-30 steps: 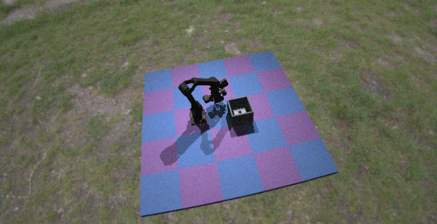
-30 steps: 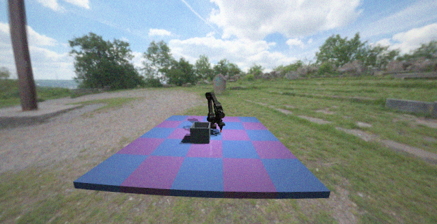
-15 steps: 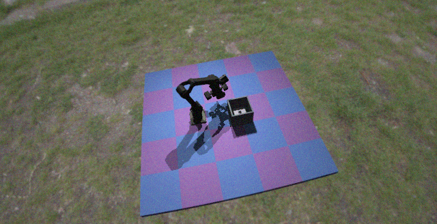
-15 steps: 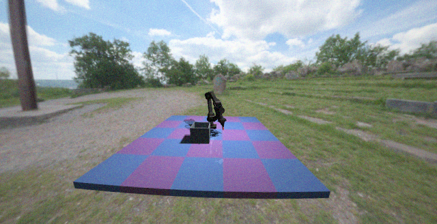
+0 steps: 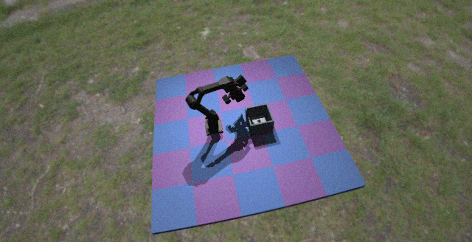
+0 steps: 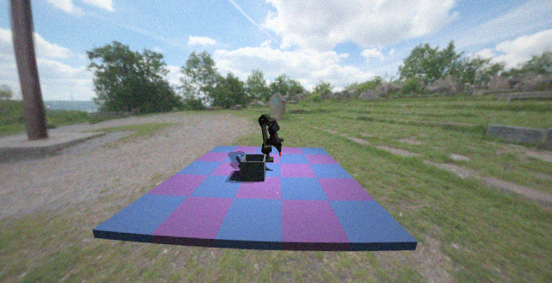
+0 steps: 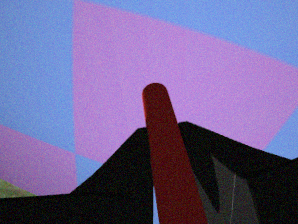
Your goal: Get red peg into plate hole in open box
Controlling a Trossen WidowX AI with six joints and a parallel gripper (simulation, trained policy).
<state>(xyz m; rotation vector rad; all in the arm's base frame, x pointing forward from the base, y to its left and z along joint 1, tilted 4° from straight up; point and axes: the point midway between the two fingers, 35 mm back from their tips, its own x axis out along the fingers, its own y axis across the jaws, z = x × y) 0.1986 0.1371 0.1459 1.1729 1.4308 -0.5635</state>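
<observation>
My gripper tip is 130 mm short of the pale plate, 180 mm to the left of it and 100 mm above it. The rest, counted from my gripper tip: red peg (10 mm above).
</observation>
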